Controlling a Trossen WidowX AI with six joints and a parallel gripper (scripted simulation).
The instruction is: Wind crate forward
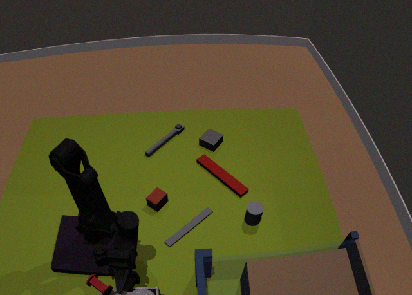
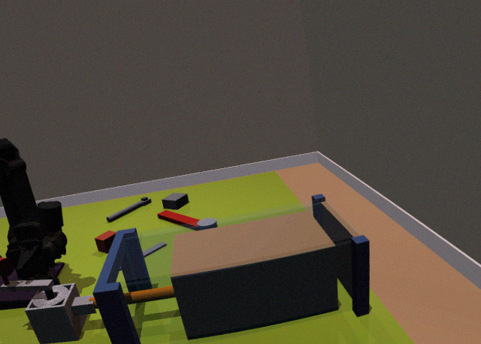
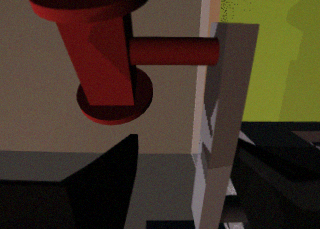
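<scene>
Right now my gripper tip is 1 cm to the right of the winch handle, 1 cm past it and 1 cm above it. Also, from my gripper tip: red crank grip: 5 cm behind, 2 cm to the left, 2 cm above; blue steel frame: 21 cm ahead, 3 cm to the right, 3 cm below; grey winch: 10 cm below, 3 cm ahead, 1 cm to the right.
</scene>
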